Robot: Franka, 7 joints.
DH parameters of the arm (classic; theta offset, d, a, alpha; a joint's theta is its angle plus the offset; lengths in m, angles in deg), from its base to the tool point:
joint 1: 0 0.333 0 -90
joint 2: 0 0 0 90
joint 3: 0 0.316 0.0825 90
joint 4: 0 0 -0.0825 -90
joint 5: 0 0.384 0 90
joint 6: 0 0 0.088 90
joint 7: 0 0.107 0 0
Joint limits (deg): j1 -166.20..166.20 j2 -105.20..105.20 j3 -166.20..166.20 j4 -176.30..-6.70 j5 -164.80..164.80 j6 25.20..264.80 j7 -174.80..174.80
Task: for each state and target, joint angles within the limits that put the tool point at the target. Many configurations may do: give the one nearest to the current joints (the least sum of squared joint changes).
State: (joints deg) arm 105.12 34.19 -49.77 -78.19 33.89 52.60 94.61
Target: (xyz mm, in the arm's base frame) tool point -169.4 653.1 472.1
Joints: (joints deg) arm 122.54 38.56 -37.62 -60.23 41.23 65.61 94.61
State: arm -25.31 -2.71 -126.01 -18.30 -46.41 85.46 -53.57
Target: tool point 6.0 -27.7 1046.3
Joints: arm -24.01 14.99 -132.80 -6.70 -51.21 49.10 -53.57
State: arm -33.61 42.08 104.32 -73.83 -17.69 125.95 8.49
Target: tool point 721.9 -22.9 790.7
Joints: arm -25.41 58.45 97.69 -34.02 -15.80 147.60 8.49
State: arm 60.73 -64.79 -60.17 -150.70 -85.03 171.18 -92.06
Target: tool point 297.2 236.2 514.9
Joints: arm 81.44 -47.21 -48.17 -150.67 -84.20 169.89 -92.06
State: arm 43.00 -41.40 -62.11 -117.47 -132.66 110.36 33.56
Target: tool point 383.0 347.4 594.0
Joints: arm 77.37 -18.73 -27.88 -125.93 -134.57 118.67 33.56
